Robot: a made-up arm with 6 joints.
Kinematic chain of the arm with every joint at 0, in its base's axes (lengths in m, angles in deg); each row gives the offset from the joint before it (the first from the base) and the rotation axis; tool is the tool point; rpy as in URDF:
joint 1: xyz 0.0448 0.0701 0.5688 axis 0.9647 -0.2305 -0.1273
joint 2: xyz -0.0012 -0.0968 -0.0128 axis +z
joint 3: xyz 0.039 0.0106 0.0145 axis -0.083 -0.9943 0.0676
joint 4: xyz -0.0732 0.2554 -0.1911 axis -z
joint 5: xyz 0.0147 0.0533 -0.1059 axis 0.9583 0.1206 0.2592
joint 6: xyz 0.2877 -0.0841 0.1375 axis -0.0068 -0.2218 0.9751
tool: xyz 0.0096 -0.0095 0.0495 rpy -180 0 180
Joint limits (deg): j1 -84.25..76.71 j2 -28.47..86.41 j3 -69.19..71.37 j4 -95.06..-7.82 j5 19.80..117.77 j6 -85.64..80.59
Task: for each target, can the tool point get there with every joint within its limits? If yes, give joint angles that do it. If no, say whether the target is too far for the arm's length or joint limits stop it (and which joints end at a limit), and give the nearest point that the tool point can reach.
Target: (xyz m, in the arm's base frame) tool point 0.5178 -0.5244 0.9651
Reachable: no: joint limits stop it (at a limit: joint 1, joint 3, joint 4) | nearest point 0.5033 -0.1633 0.7984 | short by 0.398 m
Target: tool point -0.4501 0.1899 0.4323
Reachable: yes | joints -66.59 75.18 58.20 -59.39 29.96 47.27
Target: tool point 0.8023 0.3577 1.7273
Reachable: no: too far | nearest point 0.4430 0.2601 1.0799 | short by 0.747 m
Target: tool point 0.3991 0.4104 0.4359
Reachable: yes | joints 25.67 -13.92 -14.59 -36.87 57.88 66.57
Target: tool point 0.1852 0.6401 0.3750
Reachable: yes | joints 16.08 5.60 1.96 -57.68 100.57 31.66
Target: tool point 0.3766 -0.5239 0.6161
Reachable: no: joint limits stop it (at a limit: joint 1, joint 2, joint 3, joint 4) | nearest point 0.4286 -0.2214 0.6289 | short by 0.307 m
